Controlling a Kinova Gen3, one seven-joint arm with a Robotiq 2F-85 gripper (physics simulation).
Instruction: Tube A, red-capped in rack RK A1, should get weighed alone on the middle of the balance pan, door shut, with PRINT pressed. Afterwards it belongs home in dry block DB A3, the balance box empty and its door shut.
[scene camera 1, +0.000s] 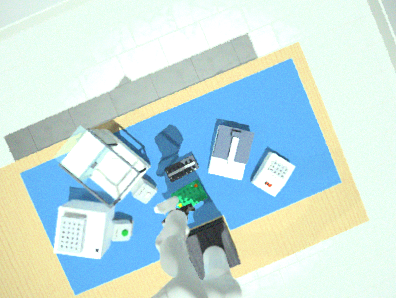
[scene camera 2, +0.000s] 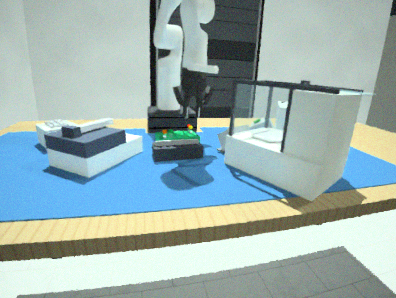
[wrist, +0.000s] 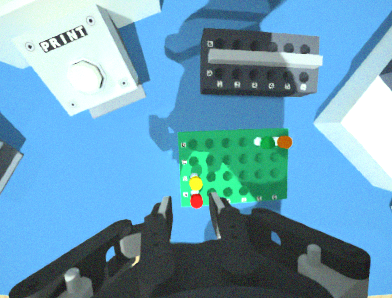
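Seen in the pictures: gripper, fingertip midpoint: (scene camera 2: 191, 117) (wrist: 190, 204); arm's base at its link origin: (scene camera 1: 214, 257) (scene camera 2: 169, 108).
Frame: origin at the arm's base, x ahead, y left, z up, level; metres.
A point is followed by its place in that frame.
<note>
The red-capped tube (wrist: 196, 201) @(x 0.221, y 0.065, z -0.018 m) stands at the near left corner of the green rack (scene camera 1: 201, 192) @(x 0.255, y -0.028, z -0.063 m) (scene camera 2: 175, 135) @(x 0.259, y 0.018, z -0.045 m) (wrist: 210, 134) @(x 0.291, y 0.060, z -0.042 m), in the end hole of the row nearest the gripper, beside a yellow-capped tube (wrist: 195, 183) @(x 0.240, y 0.070, z -0.018 m). My gripper (scene camera 1: 184, 210) @(x 0.227, y 0.074, z 0.007 m) (scene camera 2: 192, 112) @(x 0.227, y 0.074, z 0.007 m) (wrist: 190, 204) @(x 0.227, y 0.074, z 0.007 m) is partly open and empty above that corner, its fingers either side of the red cap in the wrist view but higher up. The dark dry block (scene camera 1: 173, 175) @(x 0.362, y 0.059, z -0.036 m) (scene camera 2: 177, 152) @(x 0.410, y 0.018, z -0.048 m) (wrist: 209, 87) @(x 0.339, y 0.071, z -0.036 m) shows no tube. The balance (scene camera 1: 75, 159) @(x 0.537, y 0.351, z 0.136 m) (scene camera 2: 320, 125) @(x 0.609, y 0.264, z 0.075 m) has an empty-looking pan (scene camera 2: 269, 135); its door state is unclear. The PRINT button (wrist: 86, 76) @(x 0.321, y 0.178, z -0.002 m) is uncovered.
Green-capped (wrist: 267, 143) @(x 0.292, y 0.004, z -0.018 m) and orange-capped (wrist: 284, 142) @(x 0.296, y -0.013, z -0.018 m) tubes stand at the rack's far right. A dark-lidded device (scene camera 1: 245, 145) @(x 0.393, y -0.252, z 0.009 m) (scene camera 2: 85, 142) @(x 0.497, y -0.181, z 0.008 m) and a white keypad device (scene camera 1: 274, 172) @(x 0.249, y -0.338, z -0.023 m) are to the right. A white box with a grid top (scene camera 1: 100, 227) @(x 0.268, y 0.372, z 0.064 m) and a green-button box (scene camera 1: 118, 225) @(x 0.242, y 0.325, z 0.004 m) are left.
</note>
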